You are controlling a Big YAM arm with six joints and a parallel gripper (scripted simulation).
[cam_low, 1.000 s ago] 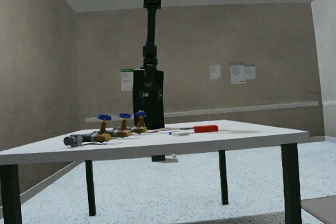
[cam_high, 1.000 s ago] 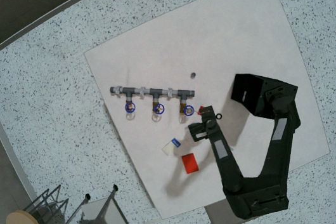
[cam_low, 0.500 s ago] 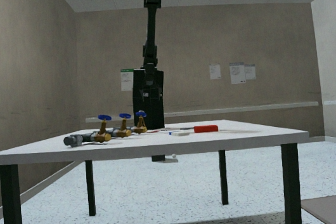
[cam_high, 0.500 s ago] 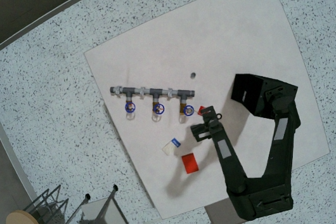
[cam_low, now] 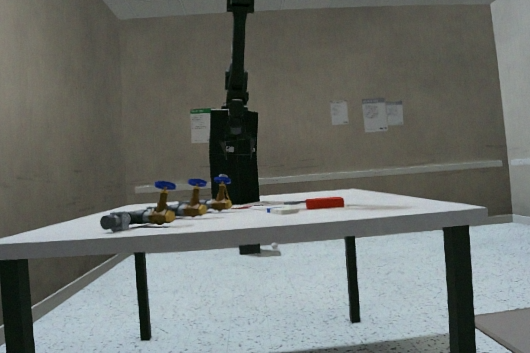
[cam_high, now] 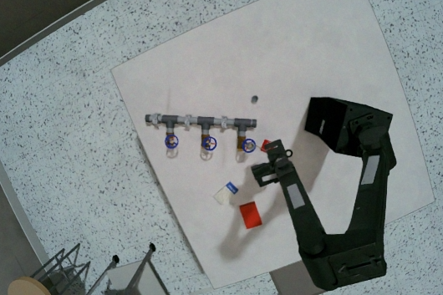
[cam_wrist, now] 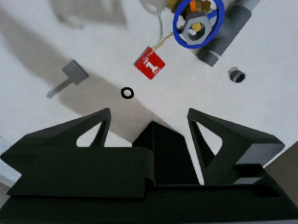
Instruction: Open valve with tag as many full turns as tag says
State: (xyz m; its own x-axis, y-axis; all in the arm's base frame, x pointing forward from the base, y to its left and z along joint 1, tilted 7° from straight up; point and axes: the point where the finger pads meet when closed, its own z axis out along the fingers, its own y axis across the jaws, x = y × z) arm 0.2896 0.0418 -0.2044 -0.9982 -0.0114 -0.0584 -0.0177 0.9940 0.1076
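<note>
Right now the red tag is 2 cm ahead of my hand, 1 cm to the left of it and 20 cm below it. Round my hand: grey object 1 cm behind, 24 cm to the right, 19 cm below; red block 20 cm ahead, 29 cm to the left, 18 cm below; grey tool 4 cm behind, 23 cm to the left, 19 cm below.
</note>
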